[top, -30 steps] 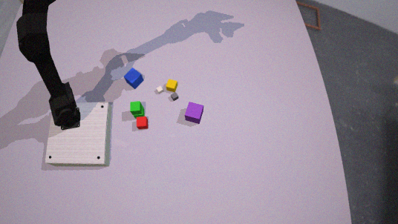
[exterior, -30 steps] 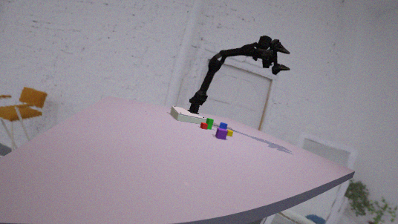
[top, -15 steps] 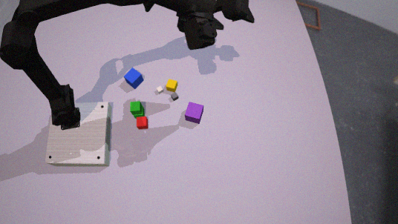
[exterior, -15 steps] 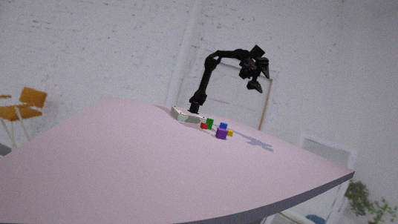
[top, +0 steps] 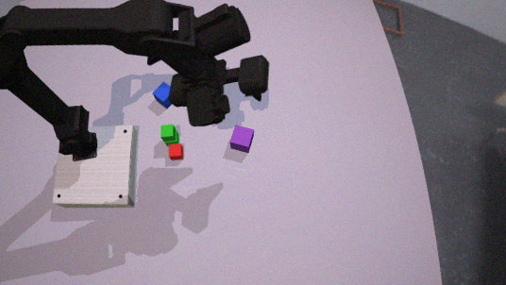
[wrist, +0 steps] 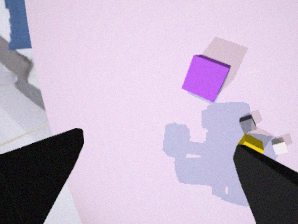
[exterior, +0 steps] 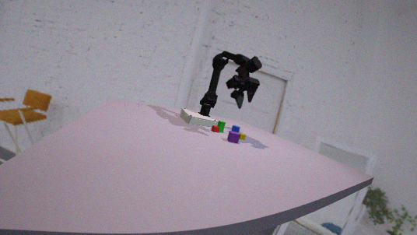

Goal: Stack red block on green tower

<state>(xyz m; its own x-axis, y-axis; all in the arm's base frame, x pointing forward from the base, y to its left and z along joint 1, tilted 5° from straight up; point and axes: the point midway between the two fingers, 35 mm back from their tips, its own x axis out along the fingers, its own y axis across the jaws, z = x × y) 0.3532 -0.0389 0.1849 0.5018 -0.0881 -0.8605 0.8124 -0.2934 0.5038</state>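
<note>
My gripper tip is 16 cm past the red block, 1 cm to the left of it and 16 cm above it. From my gripper tip the other things lie so: purple block 2 cm to the right, 15 cm below; then small grey block 5 cm behind, 6 cm to the left, 17 cm below; then yellow block 5 cm behind, 9 cm to the left, 16 cm below.
</note>
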